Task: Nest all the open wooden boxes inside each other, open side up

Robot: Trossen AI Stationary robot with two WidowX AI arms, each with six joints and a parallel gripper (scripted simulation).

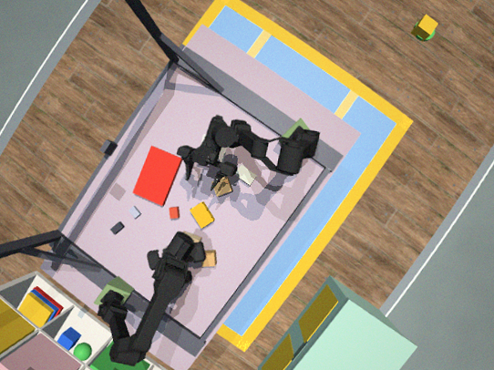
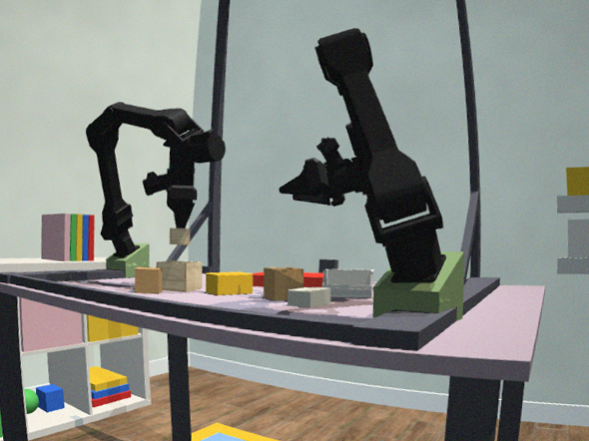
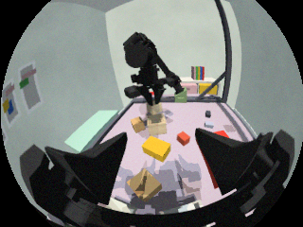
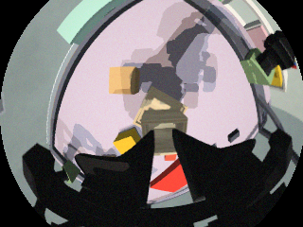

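The tan box is 90 mm ahead of my right hand, 20 mm to the left of it and 130 mm below it. Round my right hand: pale block 60 mm behind, 340 mm to the left, 140 mm below; then flat red slab 280 mm behind, 80 mm to the left, 140 mm below; then red cube 130 mm behind, 40 mm to the left, 140 mm below.
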